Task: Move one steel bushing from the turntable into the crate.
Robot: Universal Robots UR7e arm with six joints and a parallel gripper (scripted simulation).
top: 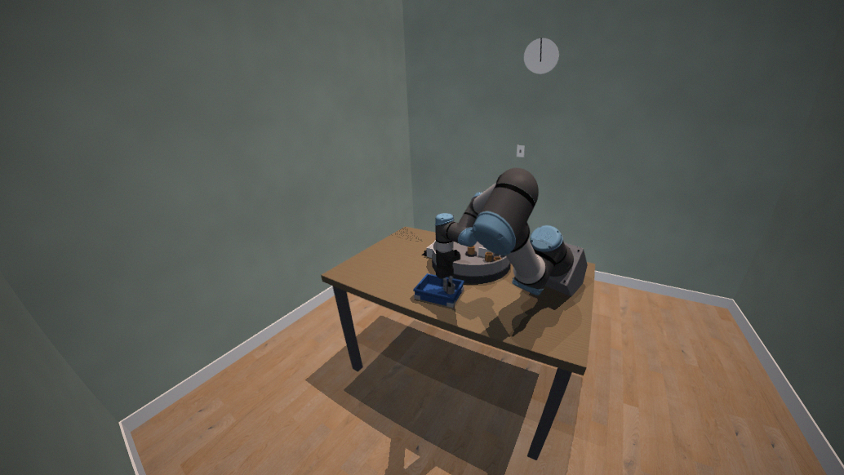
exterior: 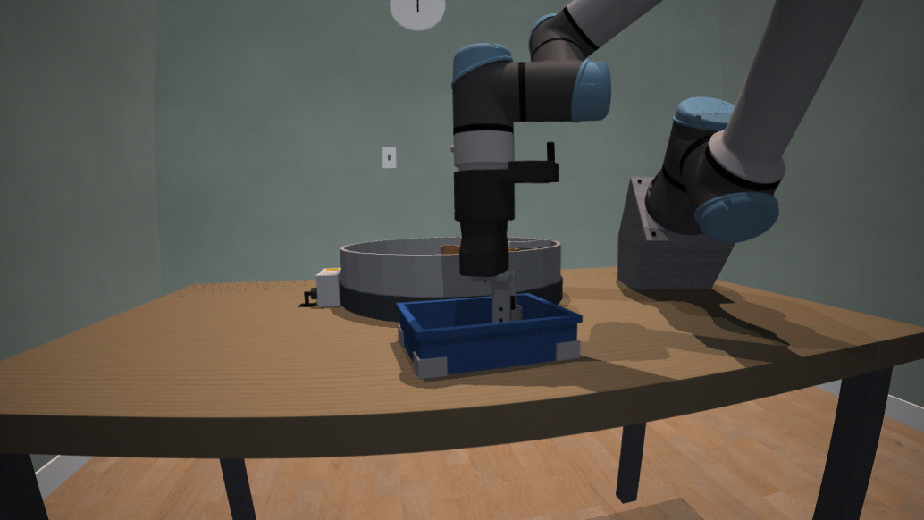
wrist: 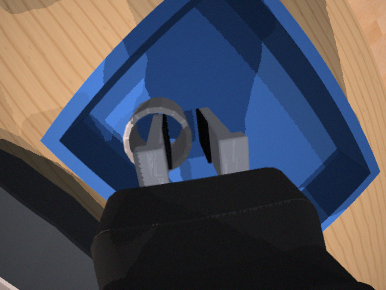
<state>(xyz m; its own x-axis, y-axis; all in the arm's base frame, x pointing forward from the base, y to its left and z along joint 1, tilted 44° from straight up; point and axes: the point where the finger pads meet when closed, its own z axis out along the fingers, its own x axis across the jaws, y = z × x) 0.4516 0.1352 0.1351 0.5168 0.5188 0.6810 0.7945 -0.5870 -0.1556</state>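
Right now the blue crate is 30 mm ahead of my hand, 20 mm to the left of it and 20 mm below it. From my hand the other things lie so: grey round turntable 330 mm to the right, 10 mm ahead, 10 mm above.
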